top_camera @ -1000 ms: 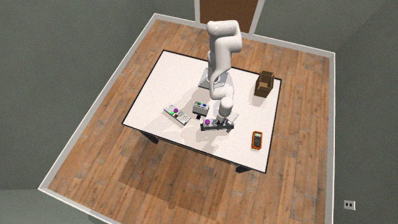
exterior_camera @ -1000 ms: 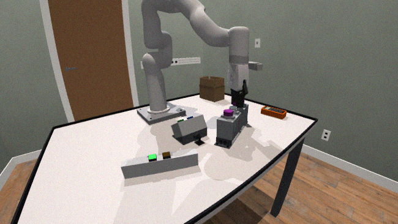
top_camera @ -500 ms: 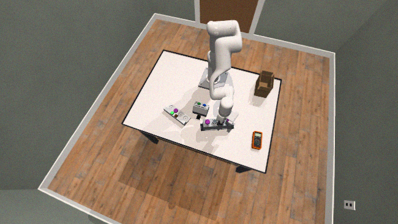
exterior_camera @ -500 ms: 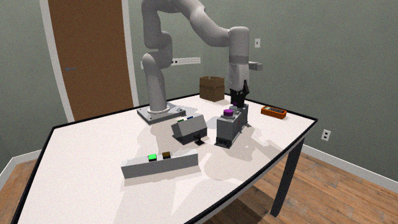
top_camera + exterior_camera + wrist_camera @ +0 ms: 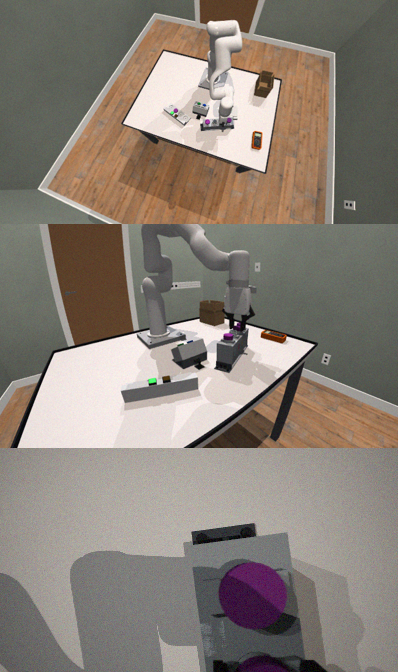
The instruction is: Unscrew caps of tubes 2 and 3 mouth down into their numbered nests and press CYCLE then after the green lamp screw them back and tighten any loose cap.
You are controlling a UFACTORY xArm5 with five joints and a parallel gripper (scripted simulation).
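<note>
The purple cap lies 10 mm below my hand. From my hand the other things lie so: key housing: 190 mm to the right, 80 mm below, 80 mm behind; then blue key: 170 mm to the right, 100 mm behind, 60 mm below; then grey decapping station: 130 mm below, 20 mm to the right, 10 mm ahead.
</note>
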